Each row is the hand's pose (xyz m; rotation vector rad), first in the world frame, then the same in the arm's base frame.
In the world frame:
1: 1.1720 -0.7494 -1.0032 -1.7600 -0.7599 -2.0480
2: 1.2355 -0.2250 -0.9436 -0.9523 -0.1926 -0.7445
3: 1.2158 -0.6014 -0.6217 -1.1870 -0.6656 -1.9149
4: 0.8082 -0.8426 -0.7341 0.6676 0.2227 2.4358
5: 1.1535 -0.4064 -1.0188 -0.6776 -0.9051 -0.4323
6: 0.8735 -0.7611 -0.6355 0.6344 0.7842 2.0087
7: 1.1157 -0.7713 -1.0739 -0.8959 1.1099 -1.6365
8: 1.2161 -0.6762 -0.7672 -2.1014 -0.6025 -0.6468
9: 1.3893 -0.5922 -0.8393 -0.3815 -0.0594 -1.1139
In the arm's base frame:
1: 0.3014 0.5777 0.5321 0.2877 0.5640 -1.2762
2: 0.0488 0.2122 0.8240 1.3068 -0.1336 -0.0975
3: 0.3825 0.1810 0.4588 0.8363 0.6404 -1.0818
4: 0.2013 0.4536 0.0985 -0.3269 1.8300 -1.4983
5: 0.0739 0.3880 0.7068 1.7349 -0.6497 -0.5587
6: 0.2339 0.3201 0.1403 -0.5196 1.5265 -2.1295
7: 0.2491 0.6526 0.5146 0.5129 1.1128 0.3960
8: 0.3747 0.3415 0.4891 0.3046 -0.4949 -0.7156
9: 0.4188 0.3324 0.6896 1.6880 0.4383 -0.0058

